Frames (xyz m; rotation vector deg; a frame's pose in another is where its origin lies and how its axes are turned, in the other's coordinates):
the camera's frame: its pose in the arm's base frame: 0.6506 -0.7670 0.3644 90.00 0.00 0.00
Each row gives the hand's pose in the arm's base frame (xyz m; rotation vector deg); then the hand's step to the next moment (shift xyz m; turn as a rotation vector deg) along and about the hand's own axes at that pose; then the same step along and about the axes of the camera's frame.
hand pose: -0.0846 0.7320 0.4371 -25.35 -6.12 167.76
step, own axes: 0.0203 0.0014 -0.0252 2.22 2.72 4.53
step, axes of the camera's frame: -0.0118 -0.0300 -0.0035 -3.89 3.42 2.46
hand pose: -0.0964 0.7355 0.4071 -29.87 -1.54 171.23
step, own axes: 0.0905 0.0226 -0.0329 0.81 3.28 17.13
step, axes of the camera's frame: -0.0758 -0.0622 0.0126 -6.89 15.73 3.15
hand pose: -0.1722 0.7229 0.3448 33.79 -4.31 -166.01
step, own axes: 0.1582 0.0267 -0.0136 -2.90 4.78 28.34
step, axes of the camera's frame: -0.1332 -0.0708 0.0563 -7.68 27.59 3.78
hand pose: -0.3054 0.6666 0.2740 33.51 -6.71 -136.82
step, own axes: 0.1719 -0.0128 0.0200 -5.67 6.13 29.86
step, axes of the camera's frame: -0.1327 -0.0503 0.0998 -5.67 30.32 3.18
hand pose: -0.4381 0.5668 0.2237 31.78 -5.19 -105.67
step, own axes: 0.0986 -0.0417 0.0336 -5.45 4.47 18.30
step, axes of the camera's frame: -0.0740 -0.0163 0.0827 -2.38 19.46 0.39
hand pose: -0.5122 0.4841 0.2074 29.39 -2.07 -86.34
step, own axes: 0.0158 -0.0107 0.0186 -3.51 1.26 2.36
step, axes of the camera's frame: -0.0149 0.0084 0.0204 0.10 3.56 -2.61
